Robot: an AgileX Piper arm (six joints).
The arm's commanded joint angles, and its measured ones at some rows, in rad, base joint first. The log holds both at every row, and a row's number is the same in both.
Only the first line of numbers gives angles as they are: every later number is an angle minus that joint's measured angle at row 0.
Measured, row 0: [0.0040, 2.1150, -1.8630, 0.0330, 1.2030, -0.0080]
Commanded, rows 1 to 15: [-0.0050, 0.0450, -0.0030, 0.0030, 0.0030, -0.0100]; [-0.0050, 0.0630, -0.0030, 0.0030, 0.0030, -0.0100]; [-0.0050, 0.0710, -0.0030, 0.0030, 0.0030, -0.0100]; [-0.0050, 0.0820, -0.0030, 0.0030, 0.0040, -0.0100]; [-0.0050, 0.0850, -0.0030, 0.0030, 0.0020, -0.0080]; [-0.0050, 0.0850, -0.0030, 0.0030, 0.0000, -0.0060]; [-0.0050, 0.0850, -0.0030, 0.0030, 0.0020, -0.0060]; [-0.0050, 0.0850, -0.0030, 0.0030, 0.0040, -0.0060]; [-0.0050, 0.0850, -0.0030, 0.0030, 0.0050, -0.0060]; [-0.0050, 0.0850, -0.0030, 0.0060, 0.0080, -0.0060]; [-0.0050, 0.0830, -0.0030, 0.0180, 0.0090, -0.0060]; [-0.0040, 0.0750, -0.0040, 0.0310, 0.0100, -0.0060]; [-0.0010, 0.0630, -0.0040, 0.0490, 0.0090, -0.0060]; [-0.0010, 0.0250, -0.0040, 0.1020, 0.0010, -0.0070]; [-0.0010, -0.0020, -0.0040, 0.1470, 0.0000, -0.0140]
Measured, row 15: [0.0000, 0.0480, 0.0000, 0.0850, -0.0030, 0.0000]
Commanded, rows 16 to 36: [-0.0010, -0.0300, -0.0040, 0.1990, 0.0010, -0.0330]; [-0.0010, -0.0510, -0.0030, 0.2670, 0.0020, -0.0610]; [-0.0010, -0.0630, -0.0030, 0.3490, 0.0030, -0.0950]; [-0.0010, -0.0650, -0.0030, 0.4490, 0.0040, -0.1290]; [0.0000, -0.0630, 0.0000, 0.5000, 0.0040, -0.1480]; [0.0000, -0.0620, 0.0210, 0.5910, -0.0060, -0.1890]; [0.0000, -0.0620, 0.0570, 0.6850, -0.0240, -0.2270]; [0.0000, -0.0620, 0.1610, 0.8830, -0.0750, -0.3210]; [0.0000, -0.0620, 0.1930, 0.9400, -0.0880, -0.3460]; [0.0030, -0.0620, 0.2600, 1.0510, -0.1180, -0.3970]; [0.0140, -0.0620, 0.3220, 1.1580, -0.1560, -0.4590]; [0.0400, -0.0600, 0.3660, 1.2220, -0.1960, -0.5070]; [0.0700, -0.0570, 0.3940, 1.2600, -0.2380, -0.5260]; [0.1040, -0.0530, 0.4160, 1.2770, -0.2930, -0.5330]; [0.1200, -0.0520, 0.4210, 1.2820, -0.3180, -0.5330]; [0.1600, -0.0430, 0.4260, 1.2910, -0.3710, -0.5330]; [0.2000, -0.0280, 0.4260, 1.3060, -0.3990, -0.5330]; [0.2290, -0.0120, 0.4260, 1.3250, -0.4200, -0.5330]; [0.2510, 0.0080, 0.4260, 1.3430, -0.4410, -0.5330]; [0.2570, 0.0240, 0.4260, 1.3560, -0.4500, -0.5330]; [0.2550, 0.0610, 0.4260, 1.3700, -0.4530, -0.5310]
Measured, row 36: [0.2590, 0.0410, 0.4220, 1.3420, -0.4420, -0.5170]
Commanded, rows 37 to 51: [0.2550, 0.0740, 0.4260, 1.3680, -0.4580, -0.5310]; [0.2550, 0.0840, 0.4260, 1.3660, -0.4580, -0.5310]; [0.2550, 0.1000, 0.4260, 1.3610, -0.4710, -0.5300]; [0.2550, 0.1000, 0.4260, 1.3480, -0.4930, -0.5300]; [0.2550, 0.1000, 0.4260, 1.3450, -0.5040, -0.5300]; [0.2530, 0.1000, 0.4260, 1.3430, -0.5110, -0.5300]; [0.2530, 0.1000, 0.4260, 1.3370, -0.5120, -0.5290]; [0.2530, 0.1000, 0.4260, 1.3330, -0.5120, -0.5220]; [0.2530, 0.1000, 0.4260, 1.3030, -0.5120, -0.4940]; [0.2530, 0.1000, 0.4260, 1.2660, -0.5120, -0.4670]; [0.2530, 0.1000, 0.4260, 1.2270, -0.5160, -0.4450]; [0.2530, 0.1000, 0.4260, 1.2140, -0.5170, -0.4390]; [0.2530, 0.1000, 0.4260, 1.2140, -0.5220, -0.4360]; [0.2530, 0.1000, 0.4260, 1.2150, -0.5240, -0.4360]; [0.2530, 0.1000, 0.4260, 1.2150, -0.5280, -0.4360]
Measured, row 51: [0.2570, 0.1020, 0.4240, 1.2240, -0.5190, -0.4430]
